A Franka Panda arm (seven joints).
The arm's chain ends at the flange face. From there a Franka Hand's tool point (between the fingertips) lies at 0.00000 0.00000 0.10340 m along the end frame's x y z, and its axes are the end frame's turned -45 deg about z.
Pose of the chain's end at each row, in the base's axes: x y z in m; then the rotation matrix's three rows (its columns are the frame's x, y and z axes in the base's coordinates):
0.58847 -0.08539 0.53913; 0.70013 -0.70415 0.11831; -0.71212 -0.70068 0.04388; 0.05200 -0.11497 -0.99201
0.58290 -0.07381 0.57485; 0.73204 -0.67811 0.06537; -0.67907 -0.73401 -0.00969; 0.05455 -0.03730 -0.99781
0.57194 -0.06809 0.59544; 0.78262 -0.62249 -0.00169; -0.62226 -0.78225 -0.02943; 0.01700 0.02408 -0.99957
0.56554 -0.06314 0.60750; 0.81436 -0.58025 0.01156; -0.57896 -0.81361 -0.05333; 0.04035 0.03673 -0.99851
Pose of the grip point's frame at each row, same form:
0.60070 -0.08085 0.43656; 0.99298 -0.00284 0.11831; -0.00809 -0.99900 0.04388; 0.11807 -0.04453 -0.99201
0.58966 -0.07481 0.47168; 0.99713 0.03813 0.06537; 0.03885 -0.99920 -0.00969; 0.06495 0.01220 -0.99781
0.57177 -0.07113 0.49208; 0.99356 0.11323 -0.00169; 0.11313 -0.99314 -0.02943; -0.00501 0.02905 -0.99957
0.56674 -0.06865 0.50425; 0.98614 0.16554 0.01156; 0.16592 -0.98470 -0.05333; 0.00256 0.05450 -0.99851

